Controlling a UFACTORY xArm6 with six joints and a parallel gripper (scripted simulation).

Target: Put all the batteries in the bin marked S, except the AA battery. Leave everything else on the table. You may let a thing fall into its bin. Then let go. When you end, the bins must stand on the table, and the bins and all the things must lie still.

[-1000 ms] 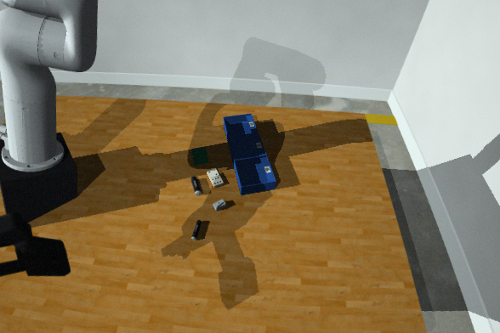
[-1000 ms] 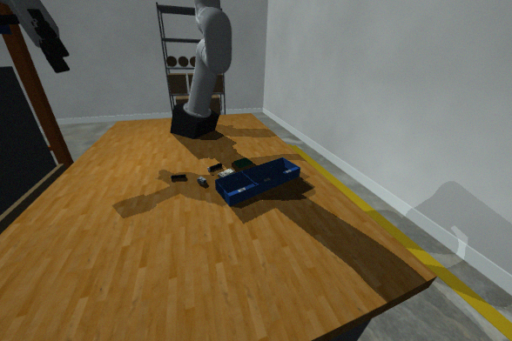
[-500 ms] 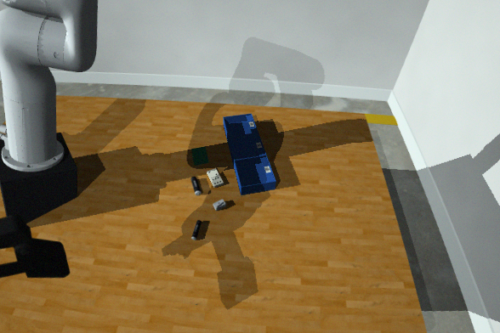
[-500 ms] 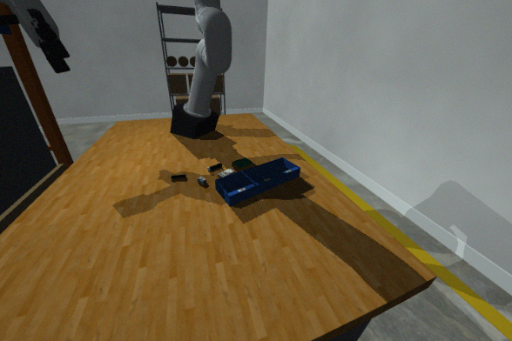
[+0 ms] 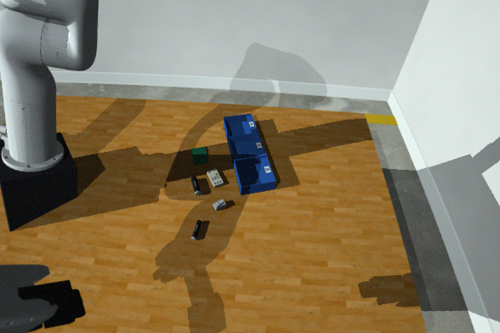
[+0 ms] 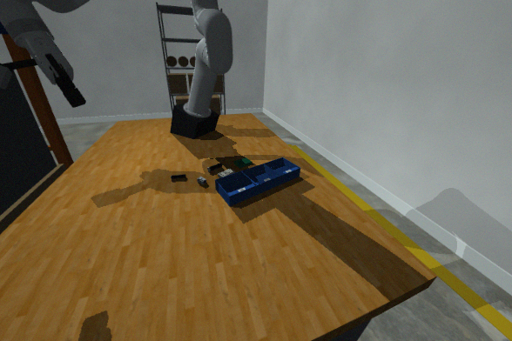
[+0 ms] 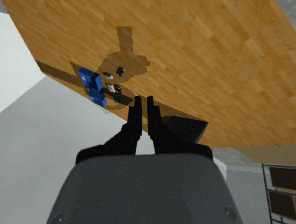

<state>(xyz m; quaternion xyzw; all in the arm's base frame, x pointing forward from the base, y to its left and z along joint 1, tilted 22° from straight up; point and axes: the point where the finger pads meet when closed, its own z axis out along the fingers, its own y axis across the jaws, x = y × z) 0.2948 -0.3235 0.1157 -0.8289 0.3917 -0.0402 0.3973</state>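
The long blue bin lies 11 cm ahead of my hand, 49 cm to the left of it and 22 cm below it. Round my hand: grey-white block 9 cm ahead, 32 cm to the left, 23 cm below; white domino 5 cm ahead, 39 cm to the left, 23 cm below; green block 1 cm behind, 45 cm to the left, 23 cm below.
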